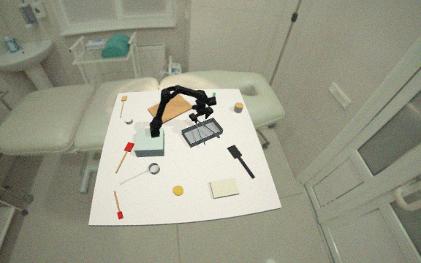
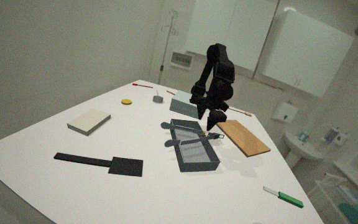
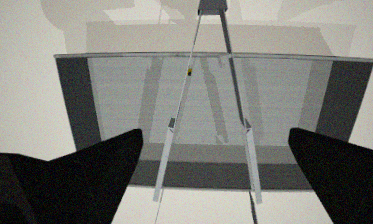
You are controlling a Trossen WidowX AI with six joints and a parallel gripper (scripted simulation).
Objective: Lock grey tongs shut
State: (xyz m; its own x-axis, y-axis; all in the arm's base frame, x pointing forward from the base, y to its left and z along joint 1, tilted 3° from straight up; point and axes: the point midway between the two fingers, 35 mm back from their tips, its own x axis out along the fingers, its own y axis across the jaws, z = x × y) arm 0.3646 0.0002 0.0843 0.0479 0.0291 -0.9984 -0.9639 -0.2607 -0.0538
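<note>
Now: gripper tip 20 mm past the yellow slider, 20 mm to the right of it and 60 mm above it. Round my gripper tip: black spatula (210 mm ahead, 350 mm to the right, 120 mm below); then wooden board (180 mm behind, 330 mm to the left, 120 mm below); then roasting tin (10 mm ahead, 30 mm to the right, 100 mm below).
</note>
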